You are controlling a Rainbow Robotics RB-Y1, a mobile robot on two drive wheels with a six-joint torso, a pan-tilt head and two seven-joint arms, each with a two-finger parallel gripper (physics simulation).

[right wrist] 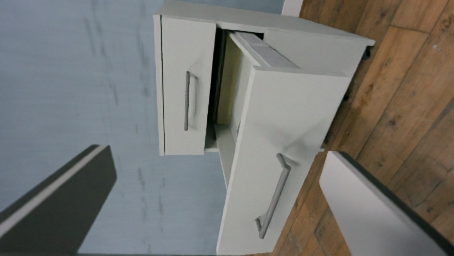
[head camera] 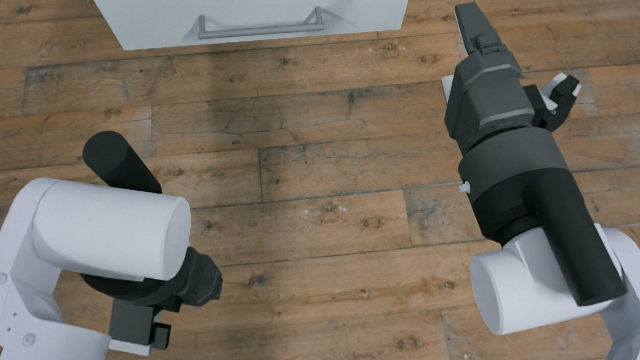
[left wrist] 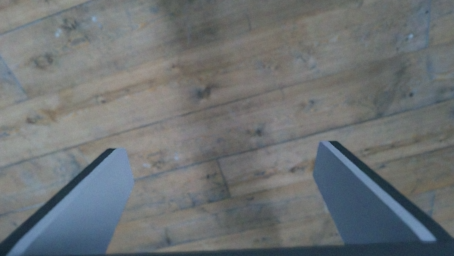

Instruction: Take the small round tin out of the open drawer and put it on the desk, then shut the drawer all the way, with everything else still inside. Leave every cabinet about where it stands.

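Frame: origin at the robot's base, x back, y right, z up, level; centimetres.
Seen in the pictures: left gripper, fingertip midpoint: (left wrist: pixel 223 162); right gripper, fingertip midpoint: (right wrist: pixel 220 164) (head camera: pixel 456 44).
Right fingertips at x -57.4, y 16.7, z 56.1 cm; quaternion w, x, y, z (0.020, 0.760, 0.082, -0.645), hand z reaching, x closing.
Offsets run from my right fingertips to a thing's top centre. "pt": to the spot under its first point. Level surfaces: height alone.
A white cabinet (right wrist: pixel 312 50) shows in the right wrist view, turned sideways. Its large drawer (head camera: pixel 160 22) (right wrist: pixel 287 115) is pulled out, with a grey bar handle {pt dx -11.5, dy -21.7, dz -12.4 cm} (head camera: pixel 260 31) (right wrist: pixel 274 200) on its front. Part of its inside shows in the right wrist view, but its contents are hidden. The small round tin and the desk do not show. My left gripper (left wrist: pixel 223 162) is open and empty above the floor; its fingers are hidden in the head view. My right gripper (head camera: pixel 469 20) (right wrist: pixel 220 164) is open and empty, to the right of the drawer front and apart from it.
A shut drawer (right wrist: pixel 175 100) with its own handle {pt dx -45.6, dy -22.5, dz +0.1 cm} (right wrist: pixel 187 102) is beside the open one in the right wrist view. A pale blue wall (right wrist: pixel 75 75) lies behind the cabinet. Wooden floor {dz -56.1 cm} (head camera: pixel 320 165) (left wrist: pixel 210 115) (right wrist: pixel 415 95) spreads beneath and between my arms.
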